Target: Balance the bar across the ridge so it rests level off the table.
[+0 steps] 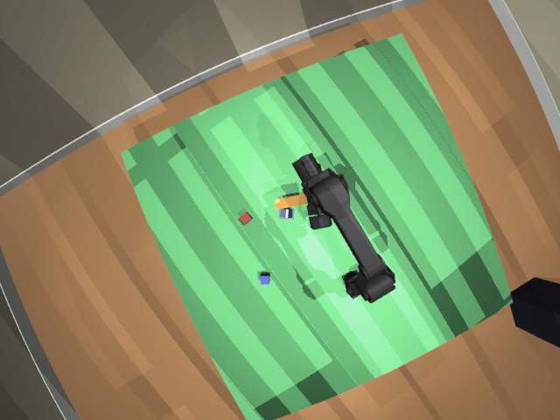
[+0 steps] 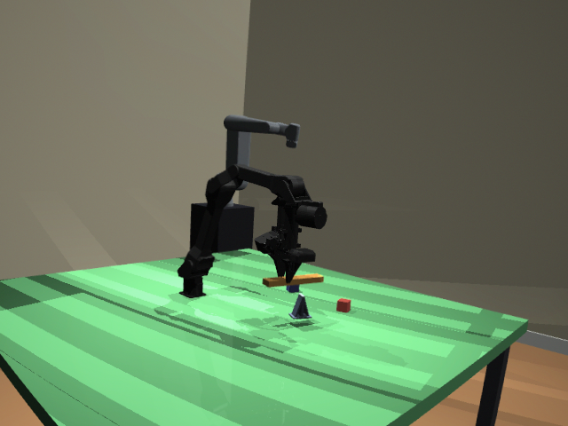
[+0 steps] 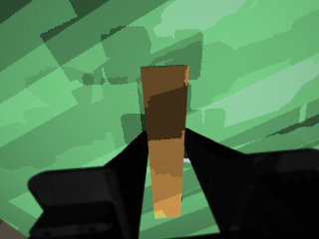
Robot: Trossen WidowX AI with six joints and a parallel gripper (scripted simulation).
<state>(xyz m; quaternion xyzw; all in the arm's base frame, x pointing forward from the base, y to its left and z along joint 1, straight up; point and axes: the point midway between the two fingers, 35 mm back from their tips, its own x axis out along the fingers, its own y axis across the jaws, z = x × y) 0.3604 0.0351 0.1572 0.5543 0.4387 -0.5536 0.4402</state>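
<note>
Right now my gripper tip is 9 cm to the right of the dark ridge, 9 cm above it and 2 cm past it. The rest, counted from my gripper tip: bar (3 cm to the left, 1 cm ahead); red cube (24 cm to the left, 11 cm below, 3 cm ahead); blue cube (27 cm to the left, 21 cm behind, 11 cm below).
</note>
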